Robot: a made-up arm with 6 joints.
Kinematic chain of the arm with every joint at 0, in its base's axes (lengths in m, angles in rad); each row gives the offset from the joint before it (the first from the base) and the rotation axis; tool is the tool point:
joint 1: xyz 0 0 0.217 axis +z
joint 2: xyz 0 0.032 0 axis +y
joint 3: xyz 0 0 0.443 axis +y
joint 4: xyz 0 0 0.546 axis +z
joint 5: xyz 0 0 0 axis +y
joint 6: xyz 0 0 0.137 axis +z
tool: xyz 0 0 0
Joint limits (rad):
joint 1: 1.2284..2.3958
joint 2: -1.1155..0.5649
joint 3: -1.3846..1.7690
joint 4: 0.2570..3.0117
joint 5: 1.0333..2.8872
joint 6: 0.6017..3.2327
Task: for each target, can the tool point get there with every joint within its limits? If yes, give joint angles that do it. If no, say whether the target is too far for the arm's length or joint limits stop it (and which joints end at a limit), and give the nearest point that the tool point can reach.
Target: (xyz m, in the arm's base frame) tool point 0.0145 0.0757 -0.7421
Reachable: no: joint limits stop it (at a limit: joint 1, joint 2, joint 3, joint 4) | nearest point 0.4259 -0.4610 -0.1188 | short by 0.920 m
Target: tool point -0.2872 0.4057 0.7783
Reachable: yes | joints 1.8660 -0.1585 1.4030 1.1466 1.5215 1.0724
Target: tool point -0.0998 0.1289 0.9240
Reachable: yes | joints 1.5962 -0.4198 1.3163 2.1424 2.5475 0.9228
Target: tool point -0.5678 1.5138 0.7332
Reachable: no: too far | nearest point -0.3032 0.8083 0.6555 | short by 0.758 m
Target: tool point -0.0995 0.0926 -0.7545
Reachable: no: joint limits stop it (at a limit: joint 1, joint 2, joint 3, joint 4) | nearest point -0.2568 -0.5725 -0.1186 | short by 0.934 m
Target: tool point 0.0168 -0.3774 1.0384
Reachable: yes | joints 1.8578 0.1381 -0.7631 2.6964 1.4645 2.6738
